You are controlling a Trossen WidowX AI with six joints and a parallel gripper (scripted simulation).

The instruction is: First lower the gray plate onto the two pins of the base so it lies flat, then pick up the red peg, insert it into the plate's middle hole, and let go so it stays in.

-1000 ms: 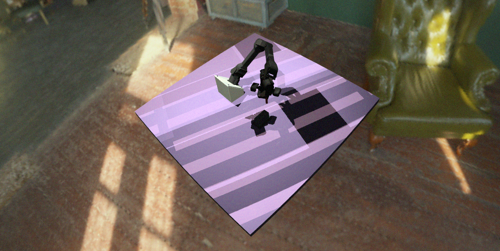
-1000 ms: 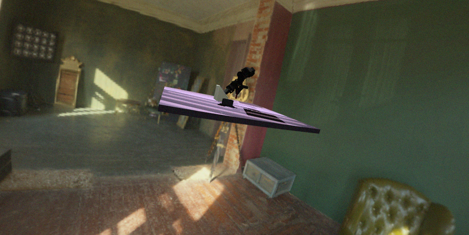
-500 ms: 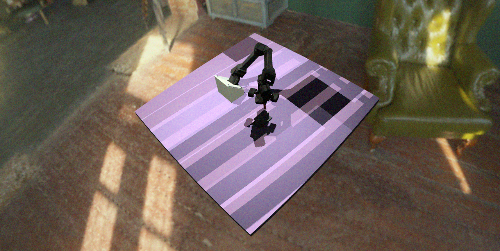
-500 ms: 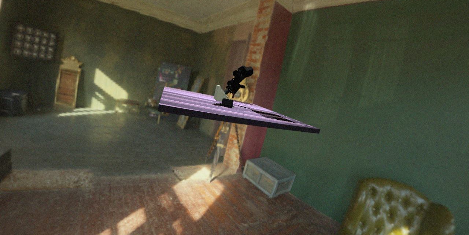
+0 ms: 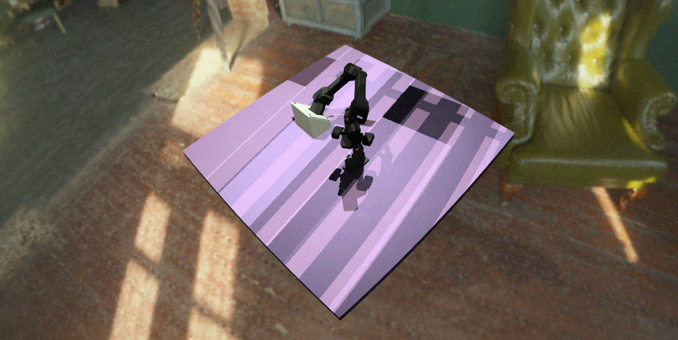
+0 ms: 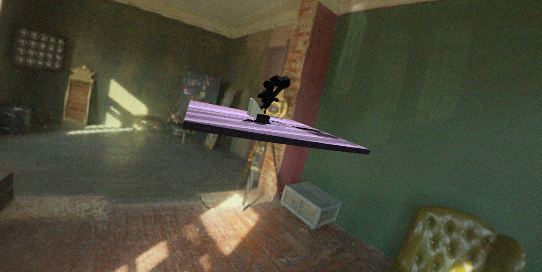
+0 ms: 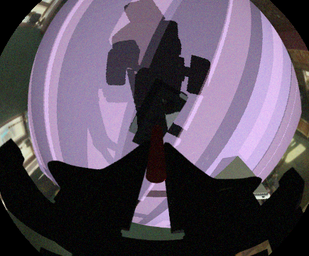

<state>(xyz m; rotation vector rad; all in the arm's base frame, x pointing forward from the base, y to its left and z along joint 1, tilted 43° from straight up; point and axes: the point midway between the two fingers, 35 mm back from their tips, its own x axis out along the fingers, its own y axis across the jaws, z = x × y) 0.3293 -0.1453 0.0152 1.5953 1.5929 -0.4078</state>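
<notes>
The red peg lies right at my gripper tip. Also, from my gripper tip: gray plate (70 mm below).
</notes>
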